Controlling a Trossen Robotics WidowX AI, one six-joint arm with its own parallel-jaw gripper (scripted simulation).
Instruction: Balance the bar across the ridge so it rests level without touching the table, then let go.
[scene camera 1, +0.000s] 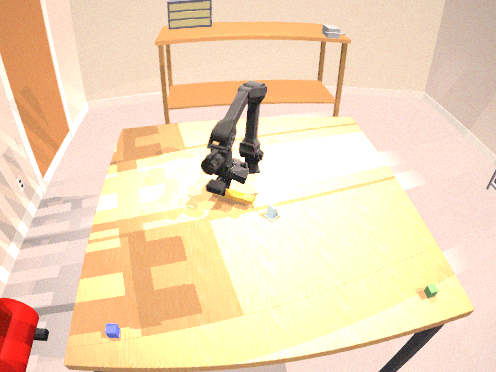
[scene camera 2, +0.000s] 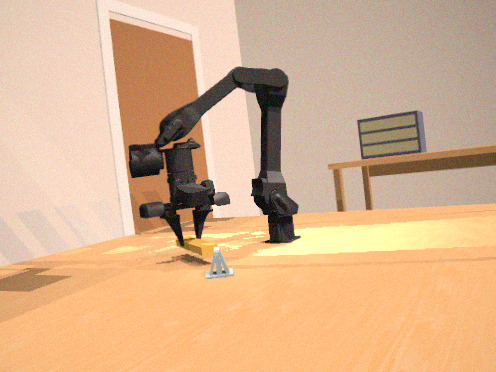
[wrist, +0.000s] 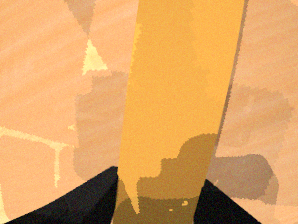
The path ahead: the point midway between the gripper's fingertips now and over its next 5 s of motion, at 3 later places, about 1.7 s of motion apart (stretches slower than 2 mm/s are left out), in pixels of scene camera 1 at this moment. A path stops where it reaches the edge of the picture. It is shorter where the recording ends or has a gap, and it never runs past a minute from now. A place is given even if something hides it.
My gripper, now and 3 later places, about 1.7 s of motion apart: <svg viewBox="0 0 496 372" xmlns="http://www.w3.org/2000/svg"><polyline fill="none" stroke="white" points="225,192 238,184 268,202 267,207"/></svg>
